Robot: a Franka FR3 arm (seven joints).
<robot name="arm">
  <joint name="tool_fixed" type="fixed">
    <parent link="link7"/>
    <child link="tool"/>
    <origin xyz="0 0 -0.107" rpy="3.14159 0 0"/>
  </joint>
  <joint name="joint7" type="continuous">
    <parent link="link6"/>
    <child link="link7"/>
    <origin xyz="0.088 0 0" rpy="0 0 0"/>
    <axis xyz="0 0 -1"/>
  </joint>
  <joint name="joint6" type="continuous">
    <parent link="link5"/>
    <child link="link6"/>
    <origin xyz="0 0 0" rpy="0 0 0"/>
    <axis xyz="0 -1 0"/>
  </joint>
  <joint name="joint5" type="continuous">
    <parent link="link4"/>
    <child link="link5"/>
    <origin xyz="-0.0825 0 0.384" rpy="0 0 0"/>
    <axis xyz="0 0 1"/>
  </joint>
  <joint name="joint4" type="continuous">
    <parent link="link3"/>
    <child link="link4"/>
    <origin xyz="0.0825 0 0" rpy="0 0 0"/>
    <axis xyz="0 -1 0"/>
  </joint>
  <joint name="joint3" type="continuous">
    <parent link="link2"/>
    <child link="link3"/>
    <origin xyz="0 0 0.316" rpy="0 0 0"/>
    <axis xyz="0 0 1"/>
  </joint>
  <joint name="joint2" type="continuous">
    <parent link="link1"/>
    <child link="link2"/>
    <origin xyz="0 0 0" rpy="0 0 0"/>
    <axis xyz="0 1 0"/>
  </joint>
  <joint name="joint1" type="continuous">
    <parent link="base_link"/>
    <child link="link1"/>
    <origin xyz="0 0 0.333" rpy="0 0 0"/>
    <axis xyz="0 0 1"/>
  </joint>
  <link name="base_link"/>
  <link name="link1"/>
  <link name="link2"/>
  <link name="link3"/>
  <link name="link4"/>
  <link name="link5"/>
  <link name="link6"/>
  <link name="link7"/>
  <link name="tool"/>
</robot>
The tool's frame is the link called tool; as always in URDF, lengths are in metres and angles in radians. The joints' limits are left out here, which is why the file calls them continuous.
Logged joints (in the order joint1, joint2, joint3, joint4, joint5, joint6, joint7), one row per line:
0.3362 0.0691 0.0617 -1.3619 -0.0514 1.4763 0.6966
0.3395 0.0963 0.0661 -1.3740 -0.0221 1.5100 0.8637
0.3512 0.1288 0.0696 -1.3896 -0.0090 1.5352 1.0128
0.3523 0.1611 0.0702 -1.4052 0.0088 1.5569 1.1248
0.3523 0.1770 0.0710 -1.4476 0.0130 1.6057 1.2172
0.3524 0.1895 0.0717 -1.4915 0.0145 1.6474 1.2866
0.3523 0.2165 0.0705 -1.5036 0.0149 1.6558 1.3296
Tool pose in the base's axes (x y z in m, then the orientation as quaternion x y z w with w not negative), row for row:
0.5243 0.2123 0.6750 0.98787 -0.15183 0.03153 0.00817
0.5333 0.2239 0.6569 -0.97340 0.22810 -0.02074 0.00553
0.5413 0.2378 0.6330 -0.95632 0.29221 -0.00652 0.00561
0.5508 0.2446 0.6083 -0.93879 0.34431 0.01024 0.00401
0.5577 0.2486 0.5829 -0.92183 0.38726 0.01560 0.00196
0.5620 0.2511 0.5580 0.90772 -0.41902 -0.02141 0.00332
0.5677 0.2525 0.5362 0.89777 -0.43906 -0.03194 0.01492
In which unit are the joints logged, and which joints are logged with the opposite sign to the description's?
The joints are logged in radians. Opposite sign: none.
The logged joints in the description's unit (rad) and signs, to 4 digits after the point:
0.3362 0.0691 0.0617 -1.3619 -0.0514 1.4763 0.6966
0.3395 0.0963 0.0661 -1.3740 -0.0221 1.5100 0.8637
0.3512 0.1288 0.0696 -1.3896 -0.0090 1.5352 1.0128
0.3523 0.1611 0.0702 -1.4052 0.0088 1.5569 1.1248
0.3523 0.1770 0.0710 -1.4476 0.0130 1.6057 1.2172
0.3524 0.1895 0.0717 -1.4915 0.0145 1.6474 1.2866
0.3523 0.2165 0.0705 -1.5036 0.0149 1.6558 1.3296

